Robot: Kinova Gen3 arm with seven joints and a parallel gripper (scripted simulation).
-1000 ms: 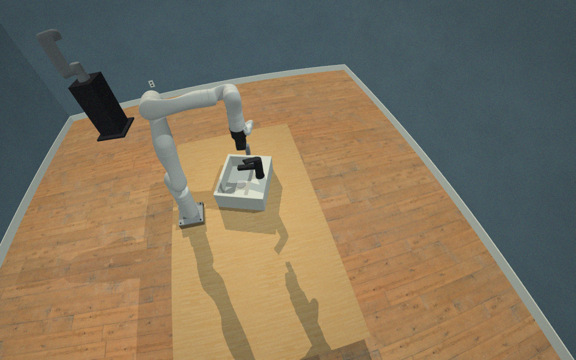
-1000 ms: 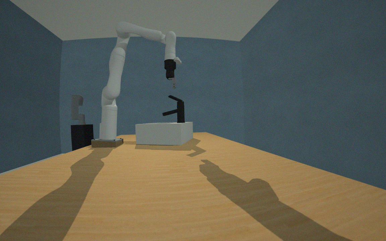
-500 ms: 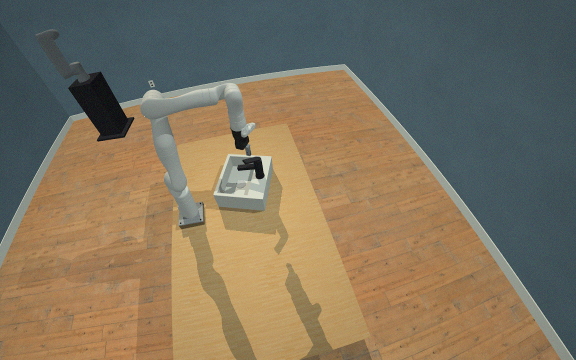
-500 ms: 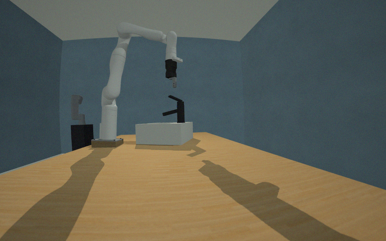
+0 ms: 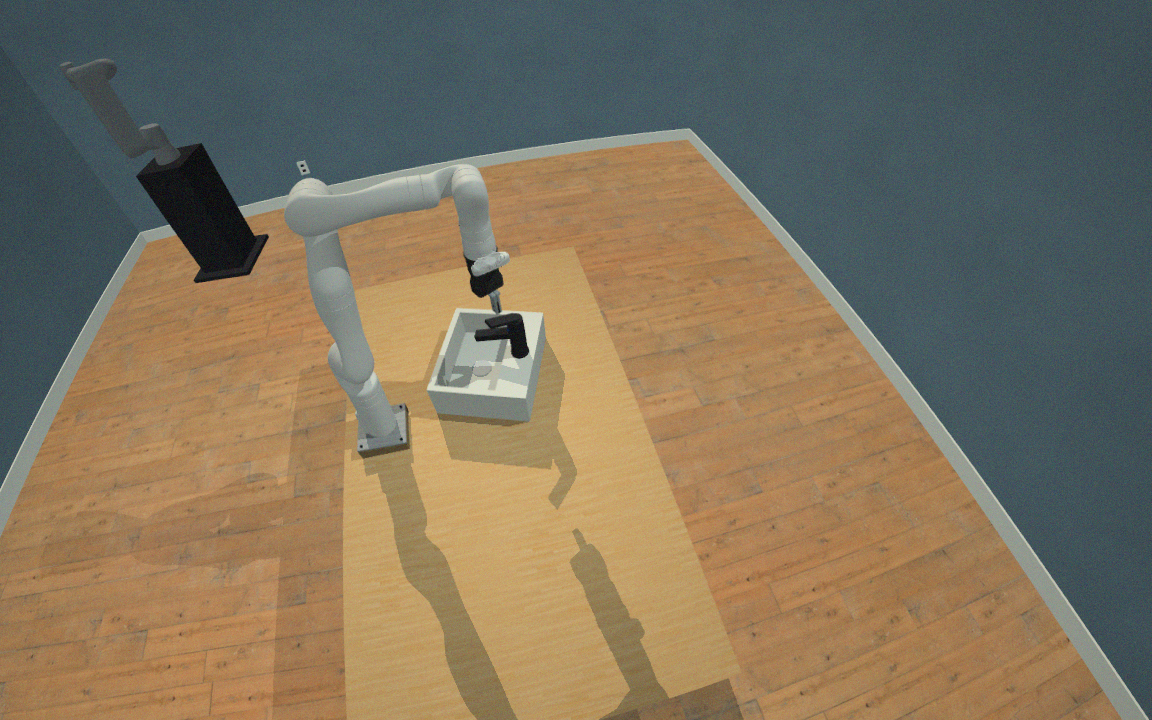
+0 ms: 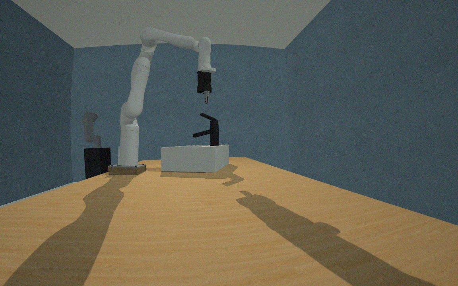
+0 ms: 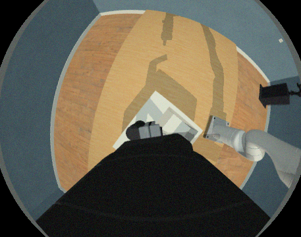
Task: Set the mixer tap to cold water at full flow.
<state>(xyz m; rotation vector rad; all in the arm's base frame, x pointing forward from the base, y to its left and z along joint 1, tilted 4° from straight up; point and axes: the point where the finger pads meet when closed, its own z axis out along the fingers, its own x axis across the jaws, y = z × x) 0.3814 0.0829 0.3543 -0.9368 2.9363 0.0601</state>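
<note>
My hand is 30 mm to the right of the lever and 90 mm above it. The rest, counted from my hand: white basin 80 mm behind, 80 mm to the left, 330 mm below.
</note>
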